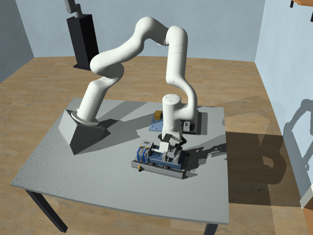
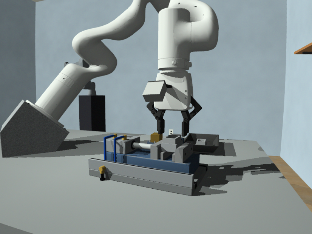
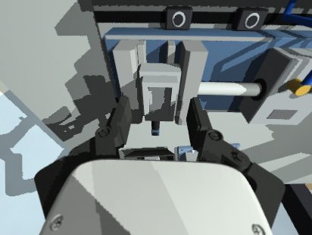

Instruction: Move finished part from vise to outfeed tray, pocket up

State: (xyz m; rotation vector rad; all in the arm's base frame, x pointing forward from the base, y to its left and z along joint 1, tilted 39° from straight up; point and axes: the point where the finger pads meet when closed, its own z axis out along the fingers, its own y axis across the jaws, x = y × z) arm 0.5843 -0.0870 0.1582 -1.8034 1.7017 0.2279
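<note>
The screw rod is 8 cm behind my hand, 6 cm below it and 1 cm to the right of it. The rest, counted from my hand: vise: 10 cm below, 6 cm behind, 1 cm to the right; then grey block: 36 cm to the left, 18 cm behind, 11 cm below; then yellow block: 33 cm to the left, 26 cm behind, 11 cm below.
</note>
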